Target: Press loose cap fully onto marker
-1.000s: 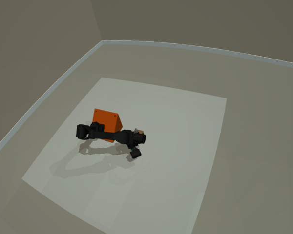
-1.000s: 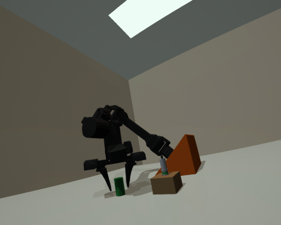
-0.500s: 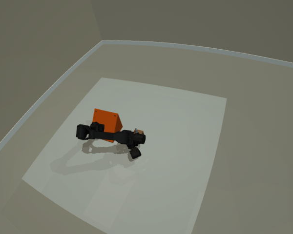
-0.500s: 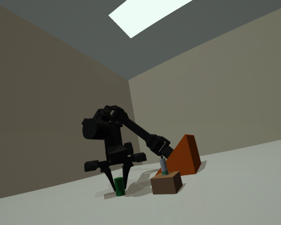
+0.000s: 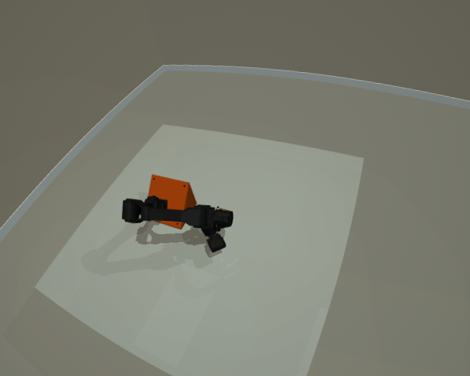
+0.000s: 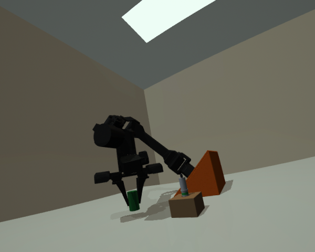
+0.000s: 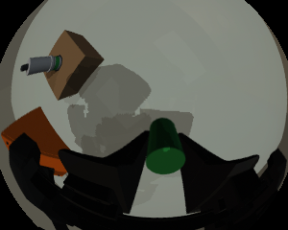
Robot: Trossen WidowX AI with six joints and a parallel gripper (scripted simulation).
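Now: the brown holder block 140 mm to the left of my gripper tip, 20 mm below it and 20 mm behind it. Also, from my gripper tip: green cap (10 mm above).
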